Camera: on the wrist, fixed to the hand. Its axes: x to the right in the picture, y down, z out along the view.
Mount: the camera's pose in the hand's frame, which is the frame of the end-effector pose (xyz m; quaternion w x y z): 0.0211 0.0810 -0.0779 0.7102 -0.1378 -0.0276 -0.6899
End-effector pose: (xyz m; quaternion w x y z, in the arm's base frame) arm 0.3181 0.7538 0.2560 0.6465 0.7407 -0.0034 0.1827
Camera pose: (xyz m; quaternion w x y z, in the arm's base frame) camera 0.2975 0.8201 0.3469 0.6871 0.4443 0.4656 -0.3372
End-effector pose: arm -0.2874 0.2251 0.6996 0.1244 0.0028 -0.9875 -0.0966
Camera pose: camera -0.2872 0.2892 0.7943 0.0052 -0.6634 0.6895 0.2906
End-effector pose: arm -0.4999 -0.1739 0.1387 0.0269 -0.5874 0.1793 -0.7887
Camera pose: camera -0.5930 -0.2353 0.1134 0.6010 0.5663 0.1700 0.5378
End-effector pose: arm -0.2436 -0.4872 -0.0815 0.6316 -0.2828 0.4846 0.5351
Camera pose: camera -0.3455 -0.5253 -0.1166 0.7921 -0.6074 0.0579 0.0189
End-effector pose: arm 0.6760 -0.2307 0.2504 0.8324 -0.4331 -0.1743 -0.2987
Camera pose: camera 0.7470 -0.2661 0.1681 0.3206 -0.3103 -0.4044 -0.7984
